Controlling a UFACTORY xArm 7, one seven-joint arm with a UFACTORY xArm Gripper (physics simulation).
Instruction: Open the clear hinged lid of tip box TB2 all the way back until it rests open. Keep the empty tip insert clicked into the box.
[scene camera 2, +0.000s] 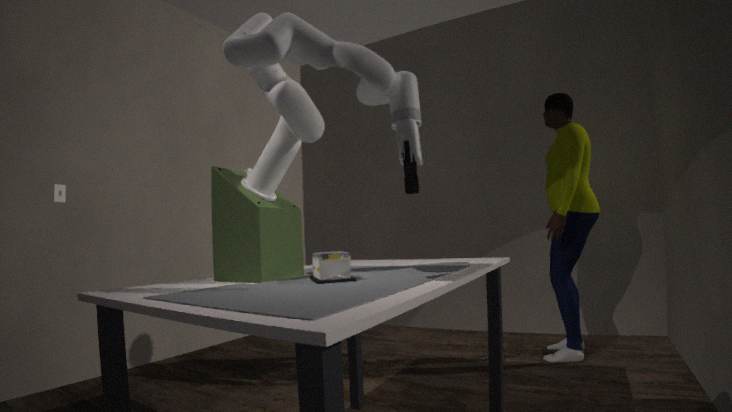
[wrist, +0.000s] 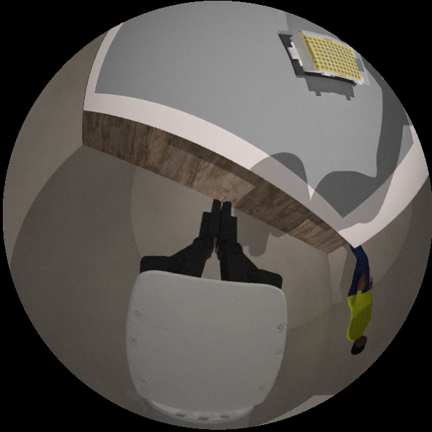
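Pixels of known places: gripper, between the fingertips: (scene camera 2: 412, 193); arm's base, origin of its link: (scene camera 2: 258, 190).
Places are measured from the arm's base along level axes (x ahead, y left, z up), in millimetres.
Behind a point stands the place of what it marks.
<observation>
The tip box (scene camera 2: 331, 268) @[x 305, y -45, z -242 mm] (wrist: 306, 58) stands upright on a thin black base on the grey mat. Its clear lid (scene camera 2: 331, 253) @[x 290, y -20, z -203 mm] lies down over the top, closed. The yellow tip insert (wrist: 334, 57) with its grid of empty holes shows through the lid and sits level in the box. The label TB2 cannot be read. My gripper (scene camera 2: 411, 192) @[x 550, y -49, z -61 mm] (wrist: 219, 210) is shut with nothing between its fingers. It hangs high above the table, well apart from the box, out to its right in the scene view.
The grey mat (scene camera 2: 266, 301) @[x 355, y -353, z -279 mm] (wrist: 200, 65) covers most of the white table (scene camera 2: 368, 323) @[x 608, y -396, z -293 mm] (wrist: 150, 109). The green robot pedestal (scene camera 2: 258, 240) @[x 89, y -96, z -159 mm] stands just left of the box in the scene view. A person in a yellow top (scene camera 2: 572, 168) (wrist: 360, 315) stands beyond the table.
</observation>
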